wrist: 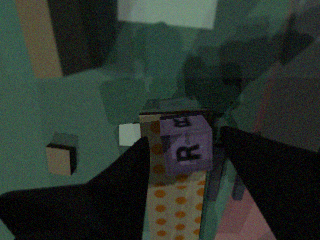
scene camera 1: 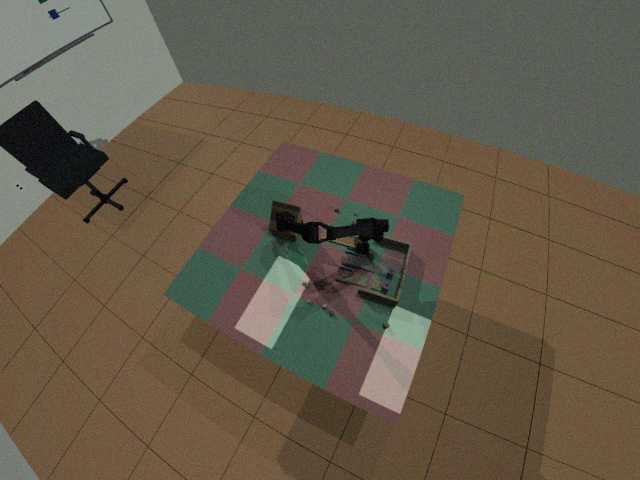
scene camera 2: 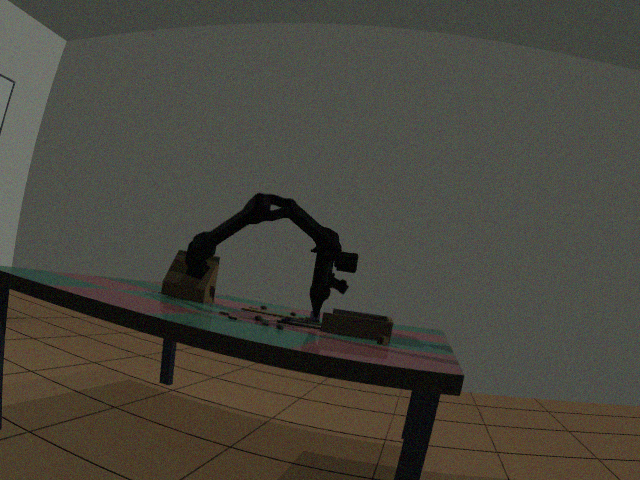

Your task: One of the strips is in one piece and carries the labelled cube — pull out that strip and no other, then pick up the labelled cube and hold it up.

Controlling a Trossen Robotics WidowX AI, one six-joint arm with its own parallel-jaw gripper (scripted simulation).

Labels:
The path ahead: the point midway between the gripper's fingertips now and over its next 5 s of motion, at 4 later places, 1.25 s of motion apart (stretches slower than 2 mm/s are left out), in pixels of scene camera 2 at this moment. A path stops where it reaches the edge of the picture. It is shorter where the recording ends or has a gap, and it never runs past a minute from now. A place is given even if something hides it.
The gripper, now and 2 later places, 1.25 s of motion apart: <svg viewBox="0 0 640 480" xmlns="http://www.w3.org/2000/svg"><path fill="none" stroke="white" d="M315 316L298 303L283 289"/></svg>

